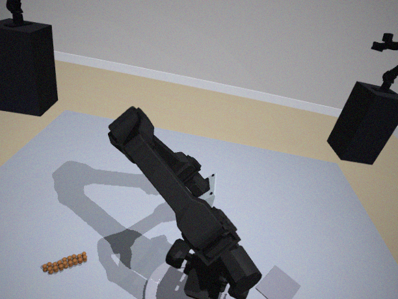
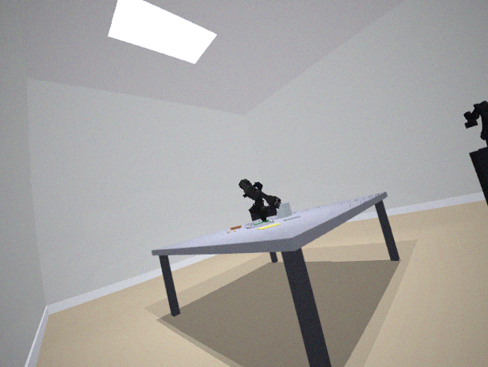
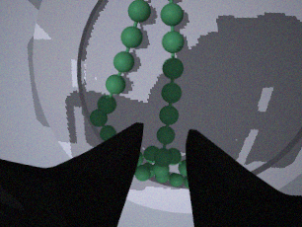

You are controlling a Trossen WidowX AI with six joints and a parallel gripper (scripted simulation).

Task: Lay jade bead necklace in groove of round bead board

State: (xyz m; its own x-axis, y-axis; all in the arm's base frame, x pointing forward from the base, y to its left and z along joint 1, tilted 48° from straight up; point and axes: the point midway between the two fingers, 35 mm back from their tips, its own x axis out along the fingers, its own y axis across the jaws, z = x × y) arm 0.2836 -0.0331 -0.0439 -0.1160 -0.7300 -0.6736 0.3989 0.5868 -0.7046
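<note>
Right now the round bead board is 20 mm ahead of my gripper tip, 30 mm to the right of it and 10 mm below it. From my gripper tip the other things lie so: yellow strip (210 mm ahead, 190 mm to the left, 20 mm below); flat grey square (30 mm behind, 200 mm to the left, 20 mm below).
</note>
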